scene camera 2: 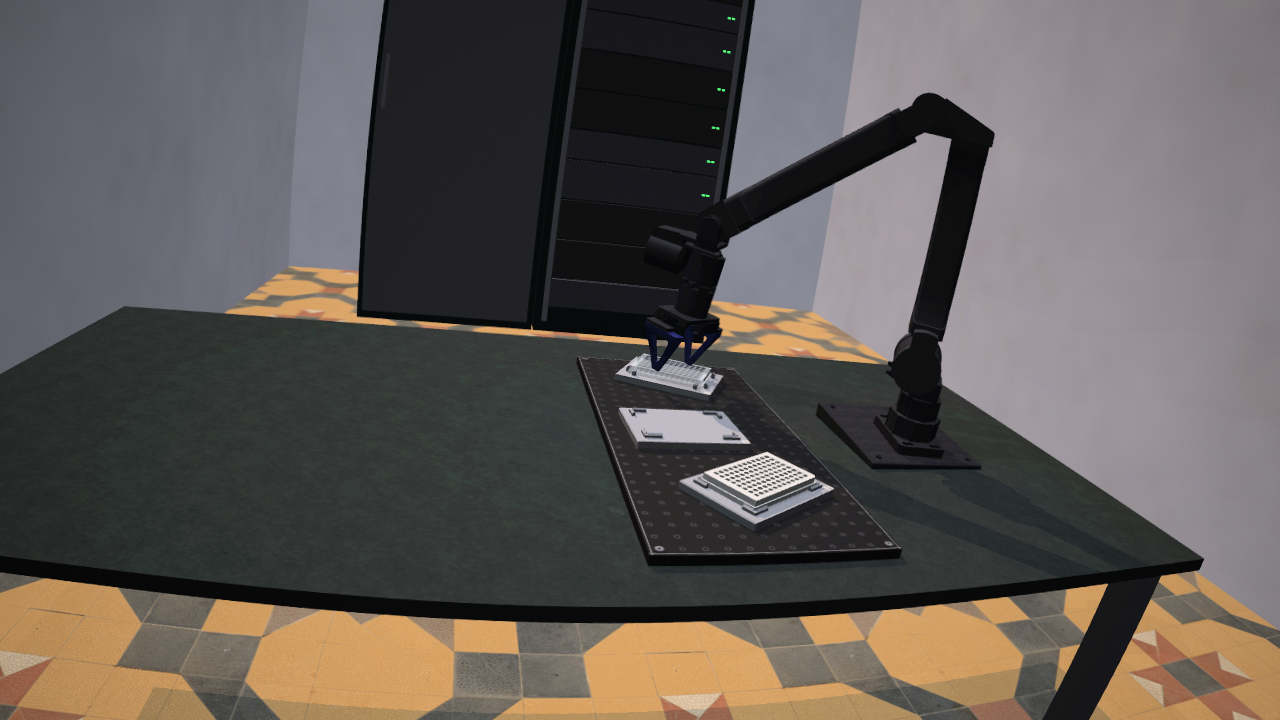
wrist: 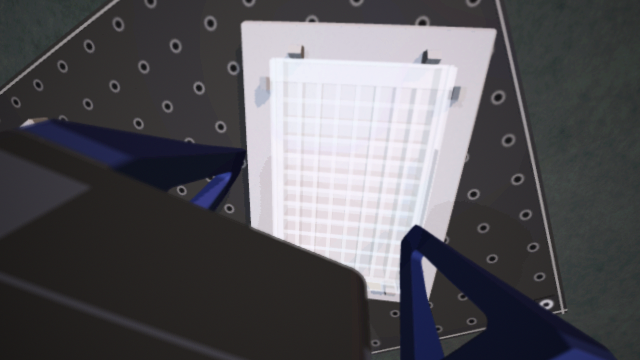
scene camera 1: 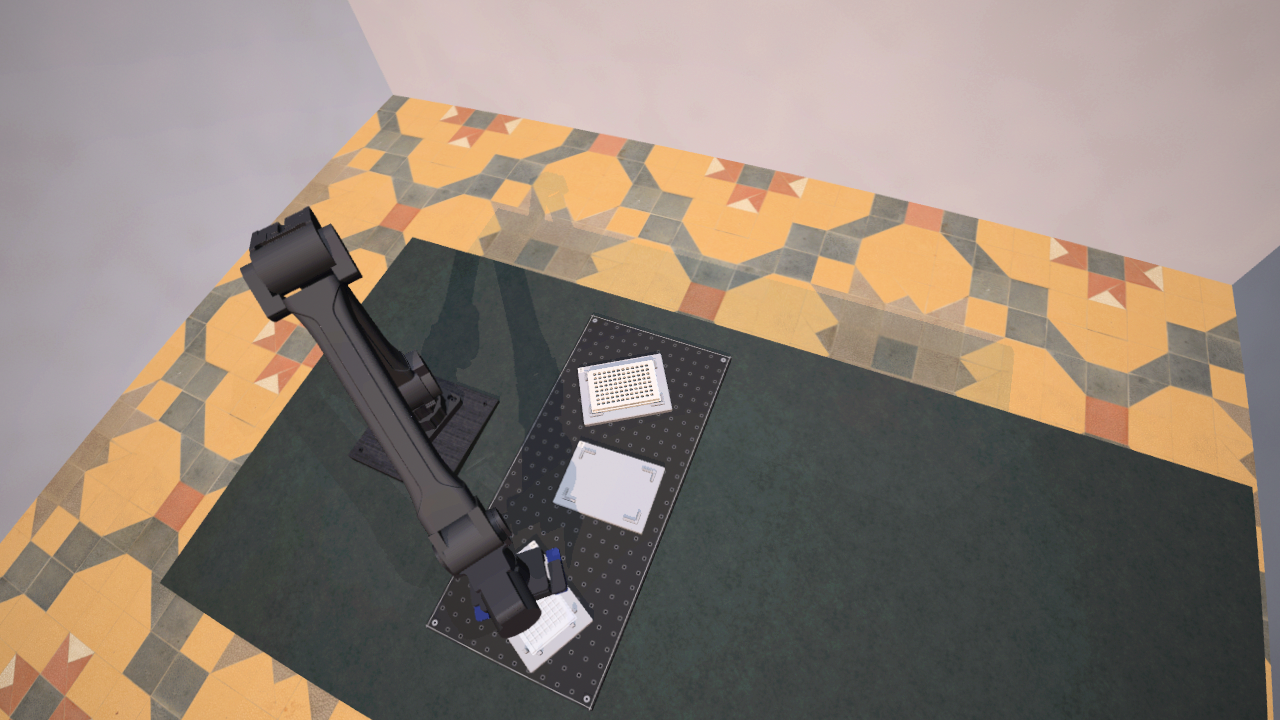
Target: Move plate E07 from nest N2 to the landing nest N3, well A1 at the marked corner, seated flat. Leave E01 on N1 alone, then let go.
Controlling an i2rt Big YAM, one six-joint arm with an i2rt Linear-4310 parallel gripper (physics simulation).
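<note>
My gripper [scene camera 1: 518, 585] [scene camera 2: 673, 364] [wrist: 328, 198] is open and empty, low over a clear gridded plate [scene camera 1: 547, 622] [scene camera 2: 698, 374] [wrist: 350, 150]. In the wrist view one fingertip is left of the plate and the other overlaps its lower right edge. That plate sits on a pale nest [scene camera 1: 537, 660] [wrist: 370, 40] with corner stops. A bare pale nest [scene camera 1: 613, 488] [scene camera 2: 684, 428] with corner brackets is in the middle. A cream plate with dark wells [scene camera 1: 626, 386] [scene camera 2: 765, 476] sits on the third nest [scene camera 1: 590, 419] [scene camera 2: 720, 501]. Plate and nest names and the A1 marks are unreadable.
All three nests stand in a row on a black perforated board [scene camera 1: 617, 573] [scene camera 2: 626, 501] [wrist: 165, 65]. The arm's base plate [scene camera 1: 474, 429] [scene camera 2: 850, 438] stands beside it on the dark green table [scene camera 1: 850, 537] [scene camera 2: 358, 474]. A dark cabinet and rack stand behind the table.
</note>
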